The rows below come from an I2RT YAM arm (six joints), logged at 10 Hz.
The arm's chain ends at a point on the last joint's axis. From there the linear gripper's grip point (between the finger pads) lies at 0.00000 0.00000 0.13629 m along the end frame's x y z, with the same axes.
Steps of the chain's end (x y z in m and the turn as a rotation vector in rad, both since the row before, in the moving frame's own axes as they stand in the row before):
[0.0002, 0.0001, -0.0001, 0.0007, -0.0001, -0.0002]
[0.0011, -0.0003, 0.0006, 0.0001, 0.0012, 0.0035]
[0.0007, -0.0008, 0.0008, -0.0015, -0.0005, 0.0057]
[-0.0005, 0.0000, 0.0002, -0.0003, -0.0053, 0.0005]
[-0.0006, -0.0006, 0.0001, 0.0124, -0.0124, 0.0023]
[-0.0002, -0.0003, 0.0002, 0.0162, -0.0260, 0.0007]
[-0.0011, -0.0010, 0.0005, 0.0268, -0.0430, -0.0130]
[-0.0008, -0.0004, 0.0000, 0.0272, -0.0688, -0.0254]
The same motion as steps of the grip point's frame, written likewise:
[0.0002, 0.0000, -0.0001, 0.0007, -0.0001, -0.0002]
[0.0013, -0.0003, 0.0006, 0.0001, 0.0012, 0.0035]
[0.0006, -0.0006, 0.0008, -0.0015, -0.0005, 0.0057]
[-0.0012, 0.0000, 0.0002, -0.0003, -0.0053, 0.0005]
[-0.0023, -0.0023, 0.0001, 0.0124, -0.0124, 0.0023]
[-0.0037, -0.0025, 0.0001, 0.0162, -0.0260, 0.0007]
[-0.0070, -0.0046, 0.0003, 0.0268, -0.0430, -0.0130]
[-0.0102, -0.0040, -0.0004, 0.0272, -0.0688, -0.0254]

